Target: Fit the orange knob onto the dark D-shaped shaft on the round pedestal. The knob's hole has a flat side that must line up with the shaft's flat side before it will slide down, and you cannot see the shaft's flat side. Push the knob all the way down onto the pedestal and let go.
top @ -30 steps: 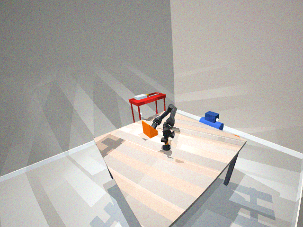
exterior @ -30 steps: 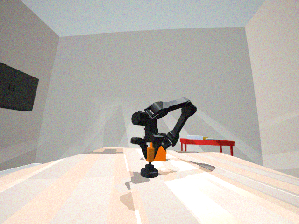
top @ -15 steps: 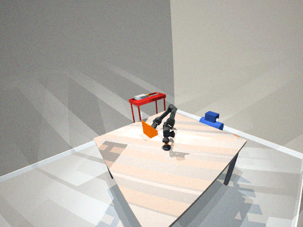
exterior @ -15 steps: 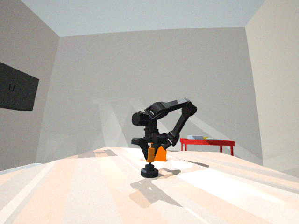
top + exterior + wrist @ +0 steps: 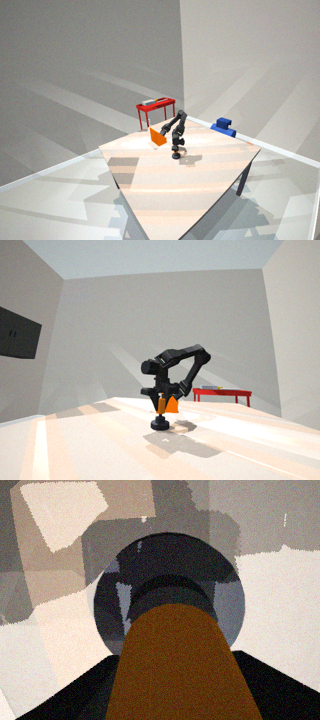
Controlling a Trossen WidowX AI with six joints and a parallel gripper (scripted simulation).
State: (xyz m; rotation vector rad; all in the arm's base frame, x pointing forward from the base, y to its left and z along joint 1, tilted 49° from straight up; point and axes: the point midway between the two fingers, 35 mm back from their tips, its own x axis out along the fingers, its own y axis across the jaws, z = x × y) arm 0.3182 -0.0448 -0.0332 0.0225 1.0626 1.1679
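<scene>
My gripper tip is 20 mm below the orange knob. Also, from my gripper tip: dark round pedestal (40 mm below).
</scene>
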